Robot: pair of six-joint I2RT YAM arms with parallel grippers.
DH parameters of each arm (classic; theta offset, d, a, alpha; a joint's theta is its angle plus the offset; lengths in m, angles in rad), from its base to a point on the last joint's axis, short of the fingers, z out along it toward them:
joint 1: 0 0.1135 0.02 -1.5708
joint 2: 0 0 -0.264 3.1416
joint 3: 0.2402 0 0.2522 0
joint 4: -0.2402 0 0.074 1.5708
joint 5: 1.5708 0 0 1.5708
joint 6: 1.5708 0.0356 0 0
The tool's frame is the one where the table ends.
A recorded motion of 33 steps. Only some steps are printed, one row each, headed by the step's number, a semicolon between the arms.
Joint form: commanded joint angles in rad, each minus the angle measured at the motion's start. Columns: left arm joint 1, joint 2, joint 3, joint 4, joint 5, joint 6; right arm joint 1, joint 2, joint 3, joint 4, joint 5, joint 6.
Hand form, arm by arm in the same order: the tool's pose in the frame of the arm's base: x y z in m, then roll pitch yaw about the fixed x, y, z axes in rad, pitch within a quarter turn. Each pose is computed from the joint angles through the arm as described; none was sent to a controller.
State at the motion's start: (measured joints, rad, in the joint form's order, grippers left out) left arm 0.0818 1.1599 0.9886 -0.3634 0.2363 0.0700; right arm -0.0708 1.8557 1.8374 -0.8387 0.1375 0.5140
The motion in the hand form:
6: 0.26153 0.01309 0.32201 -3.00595 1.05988 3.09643; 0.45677 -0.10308 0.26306 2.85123 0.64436 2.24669
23: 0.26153 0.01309 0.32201 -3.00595 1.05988 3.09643; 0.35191 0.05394 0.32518 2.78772 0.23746 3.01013
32: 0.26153 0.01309 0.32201 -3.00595 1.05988 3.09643; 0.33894 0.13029 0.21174 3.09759 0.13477 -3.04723
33: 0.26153 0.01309 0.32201 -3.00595 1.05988 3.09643; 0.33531 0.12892 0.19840 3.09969 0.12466 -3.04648
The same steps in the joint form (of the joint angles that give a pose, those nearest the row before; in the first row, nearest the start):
6: 0.0015 0.0072 0.0175 0.0012 0.0110 -0.0054; -0.1404 0.2163 0.0046 0.1839 0.0046 0.0214
23: 0.0015 0.0072 0.0175 0.0012 0.0110 -0.0054; 0.1949 -0.0706 -0.0667 -0.3986 -0.4208 -0.2552
32: 0.0015 0.0072 0.0175 0.0012 0.0110 -0.0054; 0.4372 0.0210 -0.3803 -0.1709 -0.1438 -0.2445
33: 0.0015 0.0072 0.0175 0.0012 0.0110 -0.0054; 0.4372 0.0210 -0.4338 -0.1278 -0.1446 -0.2449

